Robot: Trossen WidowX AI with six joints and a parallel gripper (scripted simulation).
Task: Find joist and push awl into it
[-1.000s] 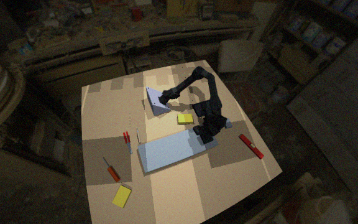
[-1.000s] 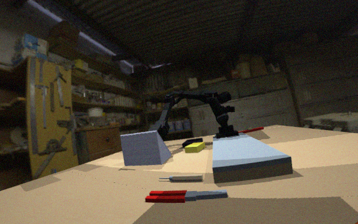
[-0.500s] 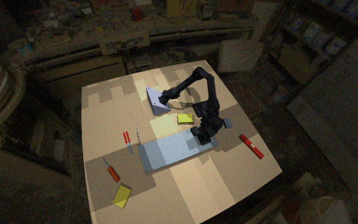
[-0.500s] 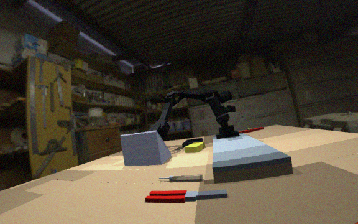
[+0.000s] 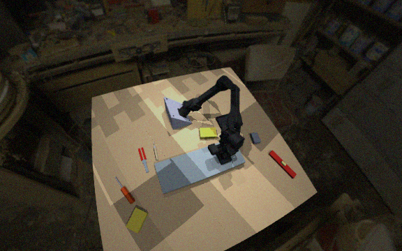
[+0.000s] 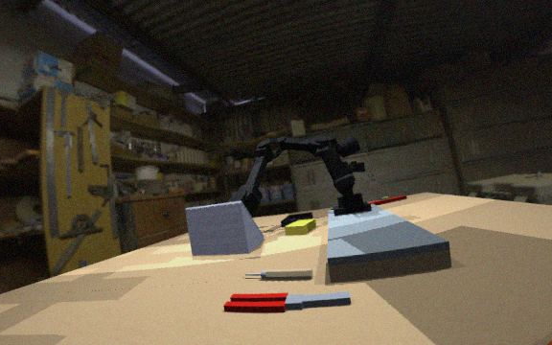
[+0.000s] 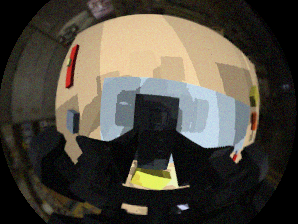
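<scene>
Right now my gripper tip is 24 cm past the black tray, 16 cm to the right of it and 5 cm above it. The rest, counted from my gripper tip: stud finder 1 cm ahead, 2 cm above; then small grey block 6 cm behind, 28 cm to the left, 5 cm below; then awl 16 cm behind, 39 cm to the right, 6 cm below.
</scene>
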